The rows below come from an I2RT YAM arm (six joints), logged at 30 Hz.
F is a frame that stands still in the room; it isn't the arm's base.
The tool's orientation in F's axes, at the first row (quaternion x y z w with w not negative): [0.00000, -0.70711, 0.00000, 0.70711]
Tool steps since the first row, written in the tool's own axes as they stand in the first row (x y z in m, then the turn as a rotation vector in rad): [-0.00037, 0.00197, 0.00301, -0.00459, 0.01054, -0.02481]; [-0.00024, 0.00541, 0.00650, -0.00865, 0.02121, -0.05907]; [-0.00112, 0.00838, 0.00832, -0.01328, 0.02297, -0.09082]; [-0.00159, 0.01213, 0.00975, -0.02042, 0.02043, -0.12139]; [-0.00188, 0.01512, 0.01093, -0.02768, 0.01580, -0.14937]
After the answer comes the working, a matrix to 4 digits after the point.
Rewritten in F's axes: [-0.00301, 0.00197, -0.00037, 0.02481, 0.01054, -0.00459]; [-0.00650, 0.00541, -0.00024, 0.05907, 0.02121, -0.00865]; [-0.00832, 0.00838, -0.00112, 0.09082, 0.02297, -0.01328]; [-0.00975, 0.01213, -0.00159, 0.12139, 0.02043, -0.02042]; [-0.01093, 0.01512, -0.00188, 0.14937, 0.01580, -0.02768]
The tool's axes in the first row as the columns of a matrix, in F's axes (rounded; the answer above uses it unrounded):
[0.0000, 0.0000, -1.0000]
[0.0000, 1.0000, 0.0000]
[1.0000, 0.0000, 0.0000]

